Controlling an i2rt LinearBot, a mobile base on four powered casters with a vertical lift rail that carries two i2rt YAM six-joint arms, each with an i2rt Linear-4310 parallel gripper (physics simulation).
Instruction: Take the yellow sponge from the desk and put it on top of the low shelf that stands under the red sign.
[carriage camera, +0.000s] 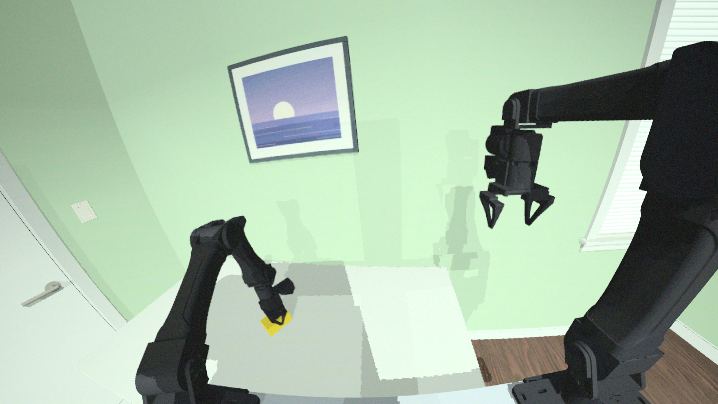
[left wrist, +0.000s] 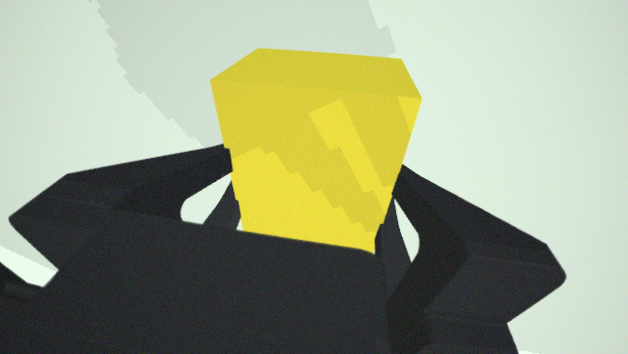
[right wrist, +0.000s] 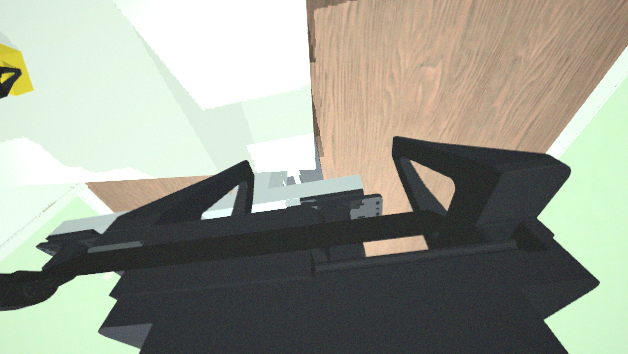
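Seen in the pictures: left gripper, fingertip midpoint: (carriage camera: 278, 320) (left wrist: 317, 155) (right wrist: 4, 64); right gripper, fingertip midpoint: (carriage camera: 509, 226) (right wrist: 319, 156); left arm's base, origin of the base link: (right wrist: 83, 246); right arm's base, origin of the base link: (carriage camera: 578, 401) (right wrist: 334, 211).
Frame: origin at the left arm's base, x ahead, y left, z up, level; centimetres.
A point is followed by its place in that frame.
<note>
The yellow sponge (carriage camera: 270, 327) @(x 32.9, y 9.5, z -24.0 cm) (left wrist: 320, 130) @(x 40.3, y 7.0, z -23.8 cm) (right wrist: 22, 82) @(x 33.9, y 8.4, z -26.3 cm) is a block at the desk's surface, left of the middle in the carriage view. My left gripper (carriage camera: 280, 321) @(x 38.1, y 9.1, z -26.8 cm) (left wrist: 317, 155) @(x 38.1, y 9.1, z -26.8 cm) is shut on it, one finger against each side; its fingertips are hidden behind the sponge in the left wrist view. The white desk (carriage camera: 321, 361) @(x 23.3, y -11.7, z -28.3 cm) (right wrist: 200, 130) @(x 11.9, y -26.9, z -28.3 cm) spreads below; whether the sponge touches it I cannot tell. My right gripper (carriage camera: 511, 226) @(x 26.8, y -63.9, z 17.8 cm) (right wrist: 319, 156) @(x 26.8, y -63.9, z 17.8 cm) is open and empty, high up at the right of the carriage view. The low shelf and the red sign do not show in these views.
A framed sunset picture (carriage camera: 296, 153) @(x 75.5, y -0.9, z 33.4 cm) hangs on the green wall (carriage camera: 426, 75) @(x 71.0, y -57.7, z 59.0 cm) behind the desk. A door with a handle (carriage camera: 42, 295) @(x 26.5, y 127.0, z -8.0 cm) is at the far left and a window (carriage camera: 692, 30) @(x 58.1, y -160.5, z 73.2 cm) at the upper right. Wooden floor (carriage camera: 522, 354) @(x 49.8, y -125.9, z -100.3 cm) (right wrist: 425, 75) @(x -9.9, y -126.6, z -100.3 cm) lies beside the desk's right edge.
</note>
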